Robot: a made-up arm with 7 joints.
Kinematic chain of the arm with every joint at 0, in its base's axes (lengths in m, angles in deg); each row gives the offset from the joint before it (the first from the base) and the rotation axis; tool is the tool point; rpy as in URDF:
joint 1: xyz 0 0 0.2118 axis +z
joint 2: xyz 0 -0.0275 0.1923 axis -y
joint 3: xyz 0 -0.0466 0.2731 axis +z
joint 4: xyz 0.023 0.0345 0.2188 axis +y
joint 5: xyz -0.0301 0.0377 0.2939 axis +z
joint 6: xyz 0 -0.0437 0.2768 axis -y
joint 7: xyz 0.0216 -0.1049 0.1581 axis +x
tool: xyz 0 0 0 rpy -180 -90 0
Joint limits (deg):
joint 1: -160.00..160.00
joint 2: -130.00..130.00
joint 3: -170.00..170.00
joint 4: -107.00..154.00
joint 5: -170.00..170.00
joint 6: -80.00..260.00
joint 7: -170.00..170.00
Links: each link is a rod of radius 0.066 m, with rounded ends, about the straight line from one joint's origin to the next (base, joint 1, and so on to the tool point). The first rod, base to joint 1, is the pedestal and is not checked.
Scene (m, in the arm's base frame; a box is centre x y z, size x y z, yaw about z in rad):
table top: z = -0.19
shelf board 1: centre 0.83 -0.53 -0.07 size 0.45 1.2 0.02 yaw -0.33
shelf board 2: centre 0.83 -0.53 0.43 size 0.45 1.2 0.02 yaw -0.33
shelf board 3: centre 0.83 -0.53 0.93 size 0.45 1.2 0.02 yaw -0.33
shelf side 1: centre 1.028 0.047 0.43 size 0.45 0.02 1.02 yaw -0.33
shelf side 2: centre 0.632 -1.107 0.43 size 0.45 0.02 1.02 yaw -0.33
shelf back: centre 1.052 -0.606 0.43 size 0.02 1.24 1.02 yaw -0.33
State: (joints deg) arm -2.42 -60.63 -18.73 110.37 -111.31 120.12 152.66
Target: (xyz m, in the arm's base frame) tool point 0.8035 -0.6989 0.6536
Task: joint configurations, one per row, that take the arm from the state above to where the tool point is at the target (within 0.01 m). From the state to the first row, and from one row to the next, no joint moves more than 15 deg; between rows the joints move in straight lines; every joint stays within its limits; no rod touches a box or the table.
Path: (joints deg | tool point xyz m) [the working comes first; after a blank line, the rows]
Joints at the target: -28.54 -48.36 -42.68 61.23 -90.64 81.81 152.66
Straight joint move there: touches shelf board 2.

1: -12.76 -52.30 -15.66 120.94 -109.93 117.34 151.58 | 0.6067 -0.0986 0.1461
2: -23.09 -43.97 -12.60 131.51 -108.55 114.56 150.51 | 0.5395 -0.1480 0.1971
3: -29.04 -30.26 -21.16 128.97 -109.86 112.41 151.23 | 0.5377 -0.3078 0.3317
4: -34.99 -16.54 -29.72 126.43 -111.16 110.25 151.94 | 0.4670 -0.4453 0.4900
5: -40.94 -2.83 -38.28 123.88 -112.46 108.10 152.66 | 0.3302 -0.5368 0.6536
6: -38.46 -11.94 -39.16 111.35 -108.10 102.84 152.66 | 0.3974 -0.6159 0.6691
7: -35.98 -21.04 -40.04 98.82 -103.73 97.58 152.66 | 0.4806 -0.6759 0.6796
8: -33.50 -30.15 -40.92 86.29 -99.37 92.32 152.66 | 0.5788 -0.7122 0.6822
9: -31.02 -39.25 -41.80 73.76 -95.00 87.06 152.66 | 0.6884 -0.7209 0.6745
10: -28.54 -48.36 -42.68 61.23 -90.64 81.81 152.66 | 0.8035 -0.6989 0.6536

